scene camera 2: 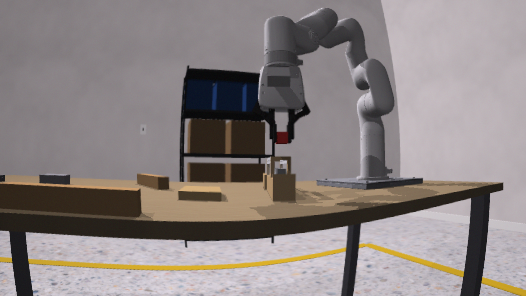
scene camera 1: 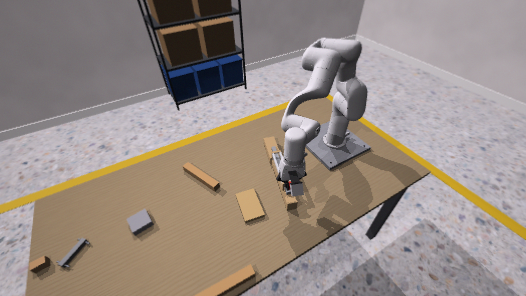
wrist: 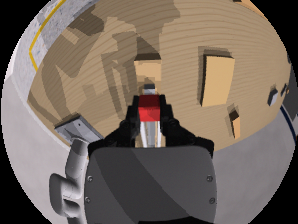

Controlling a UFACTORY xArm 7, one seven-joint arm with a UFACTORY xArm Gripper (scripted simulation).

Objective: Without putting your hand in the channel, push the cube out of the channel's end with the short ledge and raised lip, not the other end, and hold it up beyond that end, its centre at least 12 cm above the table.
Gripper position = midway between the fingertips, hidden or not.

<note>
In view: my gripper (scene camera 2: pixel 281 143), a flat wooden slab (wrist: pixel 218 70) and a wooden channel (wrist: pixel 146 74).
My gripper shows as well in the wrist view (wrist: pixel 149 103).
</note>
